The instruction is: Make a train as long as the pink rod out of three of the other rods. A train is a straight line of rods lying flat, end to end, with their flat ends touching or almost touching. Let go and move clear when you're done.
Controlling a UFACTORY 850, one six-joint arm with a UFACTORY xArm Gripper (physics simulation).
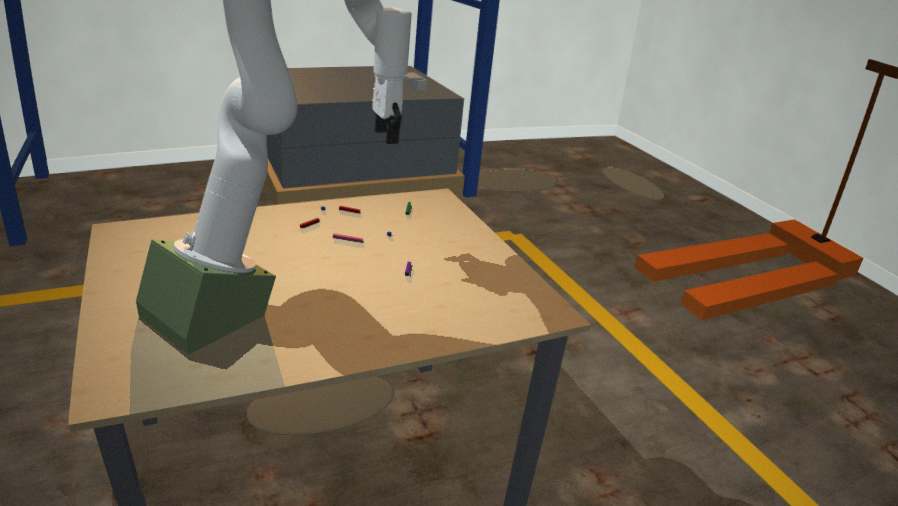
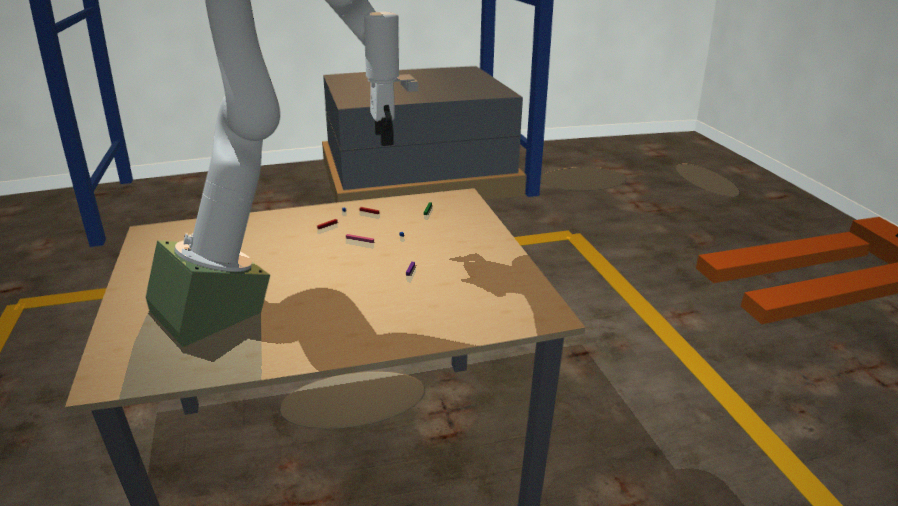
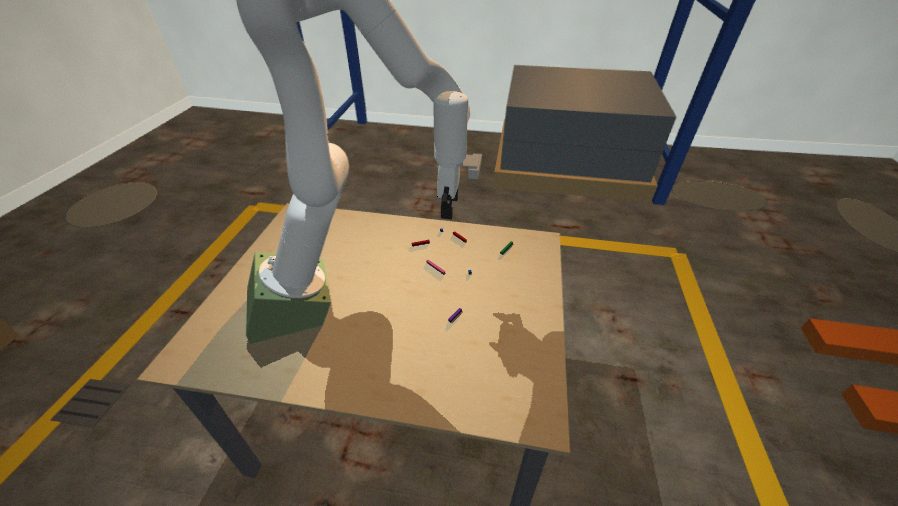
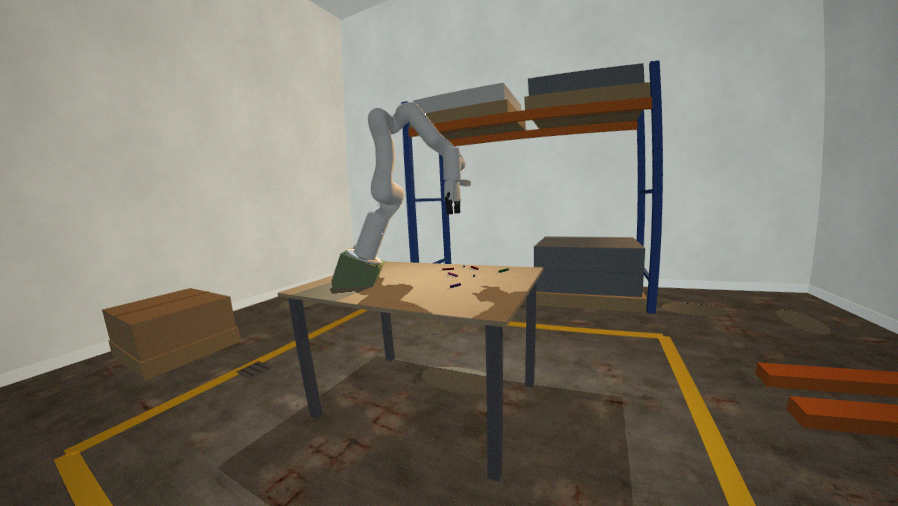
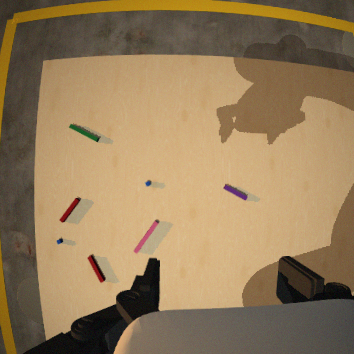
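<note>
The pink rod [image 1: 348, 238] [image 2: 360, 238] [image 3: 435, 267] [image 5: 147, 236] lies flat near the middle of the group. Two red rods lie apart behind it: one red rod [image 1: 349, 209] [image 3: 459, 236] [image 5: 70, 210] and another red rod [image 1: 309, 223] [image 3: 420, 242] [image 5: 96, 268]. A green rod [image 1: 408, 208] [image 3: 506, 248] [image 5: 84, 132] and a purple rod [image 1: 408, 268] [image 3: 454, 314] [image 5: 235, 192] lie separately. Two short blue pieces, one blue piece [image 1: 388, 233] [image 5: 148, 183] and another blue piece [image 1: 323, 208] [image 5: 60, 241], lie among them. No rods touch. My gripper [image 4: 453, 212] [image 5: 219, 277] is open and empty, high above the table.
The wooden table [image 1: 207, 396] [image 3: 377, 389] carries the green arm base [image 1: 169, 295] [image 3: 285, 320]. Dark grey boxes [image 1: 370, 138] [image 3: 584, 141] stand on the floor behind it. A blue-posted rack [image 4: 655, 188] rises behind, and an orange pallet jack [image 1: 760, 289] stands at the right.
</note>
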